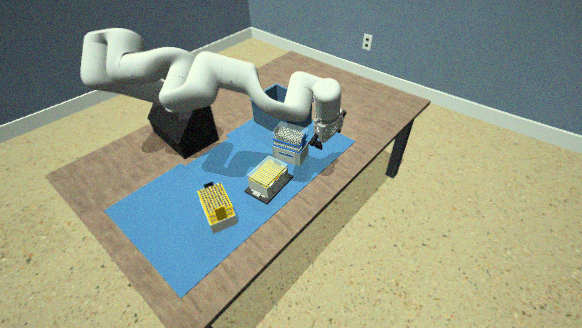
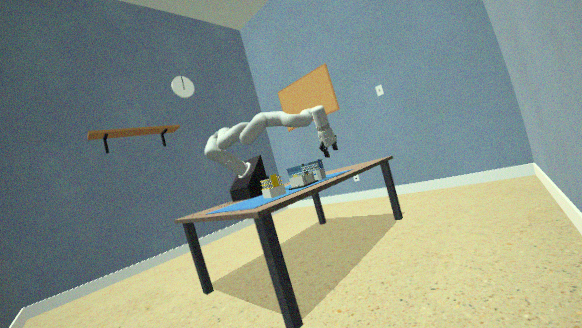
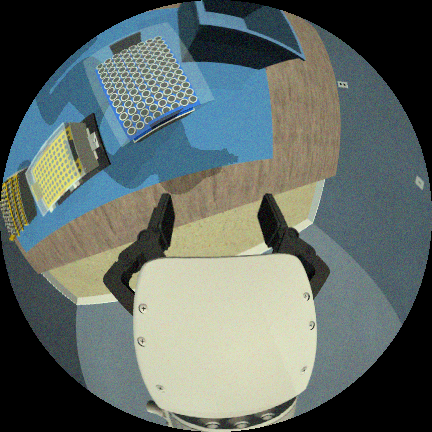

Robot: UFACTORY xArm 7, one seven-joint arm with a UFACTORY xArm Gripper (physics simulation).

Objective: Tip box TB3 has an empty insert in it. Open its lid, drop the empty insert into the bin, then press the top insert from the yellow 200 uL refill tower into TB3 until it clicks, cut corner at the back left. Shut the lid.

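Note:
The tip box that I take to be TB3 (image 1: 268, 179) (image 2: 301, 180) (image 3: 56, 167) is a pale box on a dark base, with a yellow insert under a clear lid that looks shut; no label is readable. The yellow refill tower (image 1: 216, 204) (image 2: 273, 188) (image 3: 15, 207) stands beyond it, its top insert uncovered. The blue bin (image 1: 264, 116) (image 3: 227, 46) stands at the back of the mat. My gripper (image 1: 331, 132) (image 2: 331, 150) (image 3: 217, 203) is open and empty, high above the table's front edge, beside the blue tip stack and away from TB3.
A blue-and-white tip stack (image 1: 290, 145) (image 3: 147, 87) with clear panels around it stands between TB3 and the bin. The blue mat (image 1: 150, 215) (image 3: 235, 105) lies under these things on the wooden table (image 1: 370, 100) (image 3: 305, 120). The arm stretches over the bin's near side.

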